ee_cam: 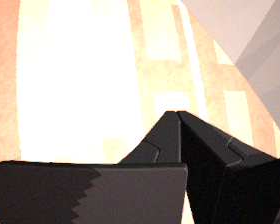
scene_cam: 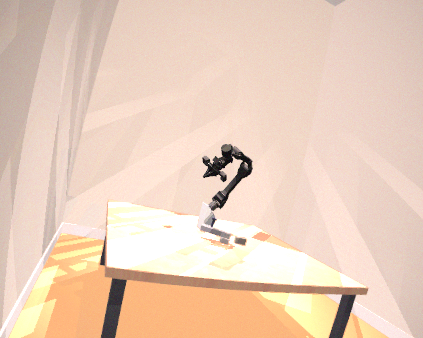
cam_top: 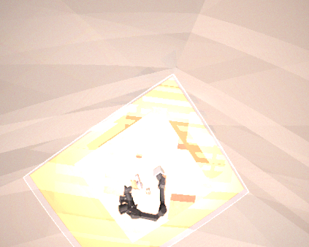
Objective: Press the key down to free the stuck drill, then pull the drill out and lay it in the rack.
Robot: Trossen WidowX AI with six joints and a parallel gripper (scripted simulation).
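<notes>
My gripper tip is now 1 cm short of the drill, 18 cm to the right of it and 30 cm above it.
</notes>
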